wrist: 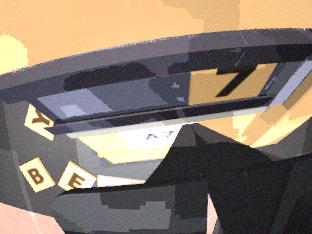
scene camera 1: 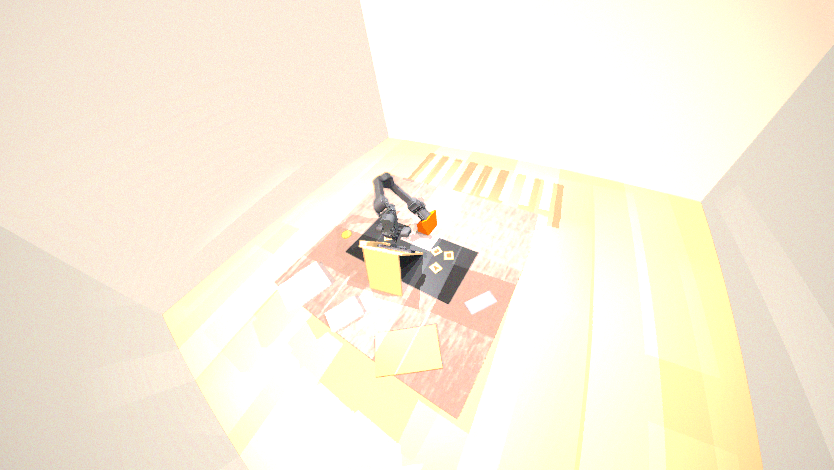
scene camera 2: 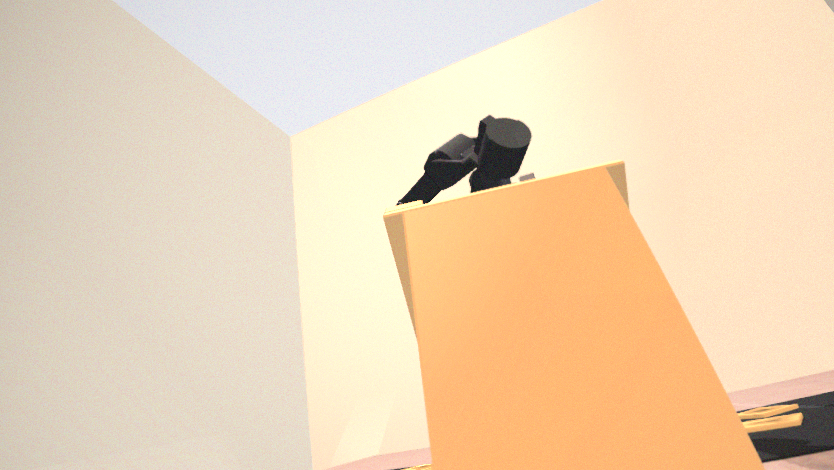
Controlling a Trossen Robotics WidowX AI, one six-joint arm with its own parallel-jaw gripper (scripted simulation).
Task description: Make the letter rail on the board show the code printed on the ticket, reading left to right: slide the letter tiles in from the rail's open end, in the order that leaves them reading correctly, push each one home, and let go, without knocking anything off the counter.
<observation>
letter tile: wrist 227, 84; not seen in scene camera 1 (hidden by a tan board); not seen in scene camera 2 (hidden by a tan board)
white ticket: wrist 165, 135; not seen in scene camera 1 (hidden by a tan board); not seen in scene camera 2 (hidden by a tan board)
</observation>
